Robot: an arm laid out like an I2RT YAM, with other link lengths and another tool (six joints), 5 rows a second.
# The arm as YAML. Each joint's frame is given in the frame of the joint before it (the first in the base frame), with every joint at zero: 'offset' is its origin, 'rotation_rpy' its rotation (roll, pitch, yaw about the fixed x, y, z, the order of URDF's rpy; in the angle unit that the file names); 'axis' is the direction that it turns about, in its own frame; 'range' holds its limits. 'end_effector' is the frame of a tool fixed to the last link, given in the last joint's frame.
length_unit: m
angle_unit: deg
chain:
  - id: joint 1
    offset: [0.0, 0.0, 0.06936]
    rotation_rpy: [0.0, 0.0, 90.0]
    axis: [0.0, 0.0, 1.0]
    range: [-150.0, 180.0]
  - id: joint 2
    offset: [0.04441, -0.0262, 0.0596]
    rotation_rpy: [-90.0, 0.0, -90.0]
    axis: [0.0, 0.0, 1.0]
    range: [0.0, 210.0]
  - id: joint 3
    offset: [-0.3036, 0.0, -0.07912]
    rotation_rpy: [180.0, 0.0, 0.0]
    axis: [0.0, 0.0, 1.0]
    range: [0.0, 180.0]
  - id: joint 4
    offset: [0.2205, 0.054, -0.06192]
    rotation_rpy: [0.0, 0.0, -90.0]
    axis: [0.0, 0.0, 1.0]
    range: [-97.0, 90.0]
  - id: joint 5
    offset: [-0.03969, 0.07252, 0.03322]
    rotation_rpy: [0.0, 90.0, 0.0]
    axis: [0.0, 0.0, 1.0]
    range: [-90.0, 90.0]
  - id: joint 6
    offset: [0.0, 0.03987, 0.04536]
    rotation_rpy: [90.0, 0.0, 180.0]
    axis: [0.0, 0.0, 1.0]
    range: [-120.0, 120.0]
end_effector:
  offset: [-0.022, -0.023, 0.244]
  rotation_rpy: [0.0, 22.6, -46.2]
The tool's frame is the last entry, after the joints.
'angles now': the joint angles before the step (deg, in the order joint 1, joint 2, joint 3, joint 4, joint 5, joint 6). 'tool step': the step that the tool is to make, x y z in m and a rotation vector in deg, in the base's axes. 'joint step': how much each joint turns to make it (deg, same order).
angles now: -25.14 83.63 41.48 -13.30 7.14 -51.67
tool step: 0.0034 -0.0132 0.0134 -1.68 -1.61 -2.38
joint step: -0.07 -1.00 0.82 0.15 2.02 1.41
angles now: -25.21 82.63 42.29 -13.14 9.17 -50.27
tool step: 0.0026 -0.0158 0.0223 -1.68 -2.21 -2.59
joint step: -0.77 -1.83 1.93 -1.24 1.56 1.11
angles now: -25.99 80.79 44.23 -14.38 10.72 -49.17
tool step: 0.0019 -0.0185 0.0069 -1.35 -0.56 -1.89
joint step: -1.50 0.94 1.32 0.78 0.98 -0.31
